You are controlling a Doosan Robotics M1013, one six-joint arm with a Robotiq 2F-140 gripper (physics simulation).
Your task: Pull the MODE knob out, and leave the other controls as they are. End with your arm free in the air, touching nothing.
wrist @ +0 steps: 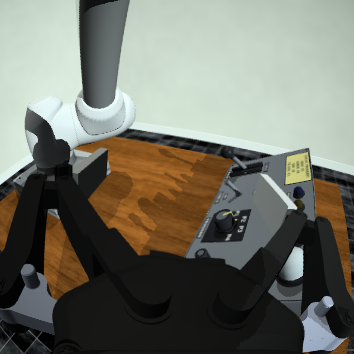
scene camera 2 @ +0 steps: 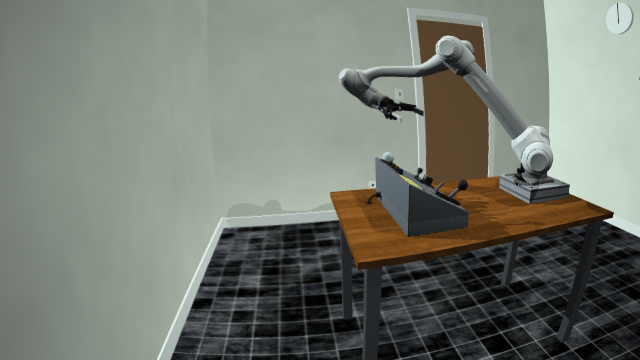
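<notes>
The grey sloped console stands on the table. A black rotary knob with a yellow pointer sits on a black plate marked P2, P3 and P4. A smaller dark knob shows near it, partly hidden by the gripper body. The word MODE cannot be read, so I cannot tell which knob bears it. My gripper is open and empty, in the air well above the console. In the wrist view its right finger pad covers part of the panel.
The console also bears a black ball lever, a metal toggle, a blue button, a yellow button and a white dome. The arm's base stands on the wooden table.
</notes>
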